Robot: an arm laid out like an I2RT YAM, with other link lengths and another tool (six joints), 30 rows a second.
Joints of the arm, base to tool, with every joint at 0 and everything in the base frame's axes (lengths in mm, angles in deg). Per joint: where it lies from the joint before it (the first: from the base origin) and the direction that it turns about. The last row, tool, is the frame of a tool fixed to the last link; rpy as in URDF.
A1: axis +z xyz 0 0 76.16
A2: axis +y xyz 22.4 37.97 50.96
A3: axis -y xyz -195.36 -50.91 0
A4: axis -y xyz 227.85 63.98 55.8
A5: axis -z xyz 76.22 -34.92 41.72
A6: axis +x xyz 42.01 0 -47.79
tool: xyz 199 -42 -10 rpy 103.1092 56.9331 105.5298
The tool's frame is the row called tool.
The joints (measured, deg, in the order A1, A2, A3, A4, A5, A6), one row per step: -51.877, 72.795, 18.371, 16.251, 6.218, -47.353; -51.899, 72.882, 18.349, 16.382, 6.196, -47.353; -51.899, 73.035, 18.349, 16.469, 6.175, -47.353; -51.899, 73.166, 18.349, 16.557, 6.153, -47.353; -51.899, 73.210, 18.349, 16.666, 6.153, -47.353; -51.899, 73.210, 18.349, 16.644, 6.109, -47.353; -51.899, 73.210, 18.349, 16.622, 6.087, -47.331; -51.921, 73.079, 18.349, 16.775, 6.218, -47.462; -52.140, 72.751, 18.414, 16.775, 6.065, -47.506; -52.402, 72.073, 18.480, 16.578, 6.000, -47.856; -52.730, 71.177, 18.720, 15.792, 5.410, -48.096; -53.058, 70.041, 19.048, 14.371, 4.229, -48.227; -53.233, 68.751, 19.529, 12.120, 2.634, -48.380
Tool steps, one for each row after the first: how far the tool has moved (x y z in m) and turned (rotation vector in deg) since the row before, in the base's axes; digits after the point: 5 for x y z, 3 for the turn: -0.00001, -0.00009, -0.00017, -0.009, -0.024, -0.005; 0.00001, 0.00013, -0.00063, 0.060, 0.031, 0.017; 0.00005, 0.00009, -0.00048, 0.042, 0.016, 0.017; 0.00014, -0.00018, 0.00020, -0.051, -0.040, 0.000; 0.00012, 0.00014, -0.00013, 0.034, -0.008, 0.035; 0.00003, 0.00010, -0.00012, 0.034, -0.012, 0.004; -0.00005, -0.00097, 0.00169, -0.326, -0.022, -0.045; 0.00002, -0.00146, 0.00258, -0.270, -0.285, -0.071; -0.00025, -0.00200, 0.00423, -0.549, -0.124, 0.001; 0.00105, -0.00100, 0.00398, -0.160, -0.327, 0.287; 0.00264, 0.00086, 0.00301, 0.337, -0.498, 0.698; 0.00425, 0.00345, 0.00133, 0.892, -0.374, 1.193
